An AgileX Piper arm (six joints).
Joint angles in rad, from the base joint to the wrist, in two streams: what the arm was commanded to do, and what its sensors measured. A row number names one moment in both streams.
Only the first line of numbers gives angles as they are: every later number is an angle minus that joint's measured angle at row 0.
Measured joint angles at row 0:
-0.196, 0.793, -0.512, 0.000, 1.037, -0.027
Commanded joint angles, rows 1 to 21:
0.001, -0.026, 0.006, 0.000, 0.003, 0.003
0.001, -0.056, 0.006, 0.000, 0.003, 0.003
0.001, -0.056, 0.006, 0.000, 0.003, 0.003
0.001, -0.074, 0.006, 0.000, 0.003, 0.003
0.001, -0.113, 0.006, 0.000, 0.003, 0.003
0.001, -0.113, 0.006, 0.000, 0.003, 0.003
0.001, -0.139, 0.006, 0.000, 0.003, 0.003
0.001, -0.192, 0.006, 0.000, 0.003, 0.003
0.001, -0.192, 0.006, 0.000, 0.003, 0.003
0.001, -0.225, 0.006, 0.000, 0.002, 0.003
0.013, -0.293, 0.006, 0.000, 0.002, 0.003
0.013, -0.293, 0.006, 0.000, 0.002, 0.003
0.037, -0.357, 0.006, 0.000, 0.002, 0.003
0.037, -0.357, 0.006, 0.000, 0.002, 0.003
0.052, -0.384, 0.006, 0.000, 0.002, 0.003
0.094, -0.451, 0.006, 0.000, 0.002, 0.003
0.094, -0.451, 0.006, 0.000, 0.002, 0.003
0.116, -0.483, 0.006, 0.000, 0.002, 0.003
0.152, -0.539, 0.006, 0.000, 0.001, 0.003
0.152, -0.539, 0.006, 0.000, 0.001, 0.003
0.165, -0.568, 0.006, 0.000, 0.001, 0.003
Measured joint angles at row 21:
0.144, -0.530, 0.000, 0.000, 0.004, 0.003
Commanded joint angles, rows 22 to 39:
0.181, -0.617, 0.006, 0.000, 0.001, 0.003
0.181, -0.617, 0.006, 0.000, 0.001, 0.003
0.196, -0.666, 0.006, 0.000, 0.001, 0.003
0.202, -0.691, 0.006, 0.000, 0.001, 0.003
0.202, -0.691, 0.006, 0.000, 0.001, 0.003
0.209, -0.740, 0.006, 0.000, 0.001, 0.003
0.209, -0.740, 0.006, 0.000, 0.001, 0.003
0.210, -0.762, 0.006, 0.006, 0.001, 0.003
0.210, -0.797, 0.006, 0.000, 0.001, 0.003
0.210, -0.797, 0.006, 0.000, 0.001, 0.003
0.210, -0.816, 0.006, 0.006, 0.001, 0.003
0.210, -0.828, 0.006, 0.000, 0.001, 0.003
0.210, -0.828, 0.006, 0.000, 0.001, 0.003
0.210, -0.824, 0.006, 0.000, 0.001, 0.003
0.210, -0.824, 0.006, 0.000, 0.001, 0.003
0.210, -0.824, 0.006, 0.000, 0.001, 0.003
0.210, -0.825, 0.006, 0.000, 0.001, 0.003
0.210, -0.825, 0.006, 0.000, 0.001, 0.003
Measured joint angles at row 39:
0.208, -0.798, 0.003, 0.000, 0.005, 0.003
